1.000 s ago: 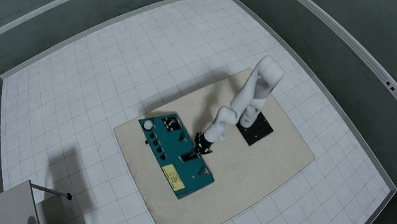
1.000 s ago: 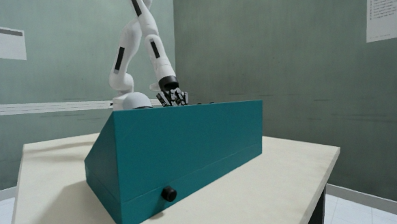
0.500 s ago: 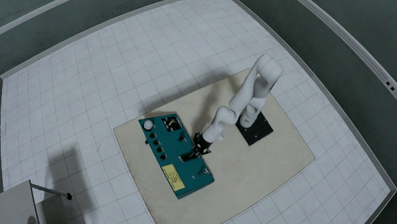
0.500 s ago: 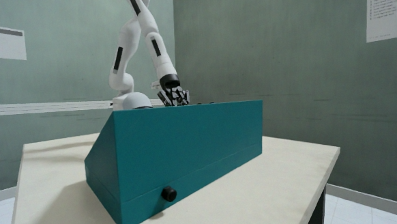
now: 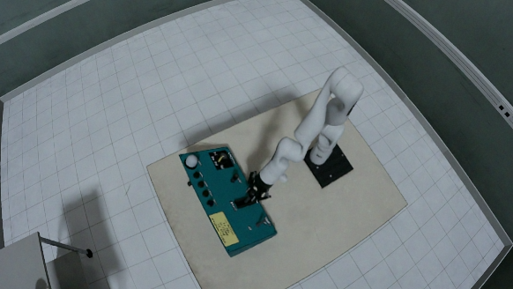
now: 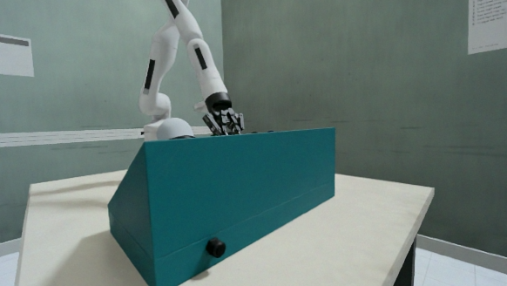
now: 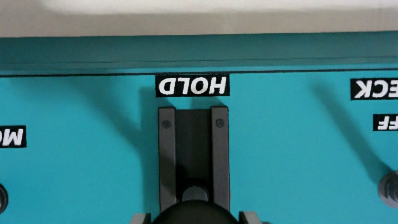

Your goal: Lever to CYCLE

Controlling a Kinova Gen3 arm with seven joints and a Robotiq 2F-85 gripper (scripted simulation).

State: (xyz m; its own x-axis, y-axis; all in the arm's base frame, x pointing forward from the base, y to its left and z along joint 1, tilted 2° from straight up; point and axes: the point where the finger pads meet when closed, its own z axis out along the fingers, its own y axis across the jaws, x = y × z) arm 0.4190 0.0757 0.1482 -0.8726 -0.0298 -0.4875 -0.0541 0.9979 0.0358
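My hand is 2 cm short of the lever and 4 cm above it. Round my hand: check toggle: 2 cm ahead, 12 cm to the left, 6 cm below; mode knob: 3 cm ahead, 12 cm to the right, 6 cm below; dial: 5 cm ahead, 23 cm to the right, 6 cm below.
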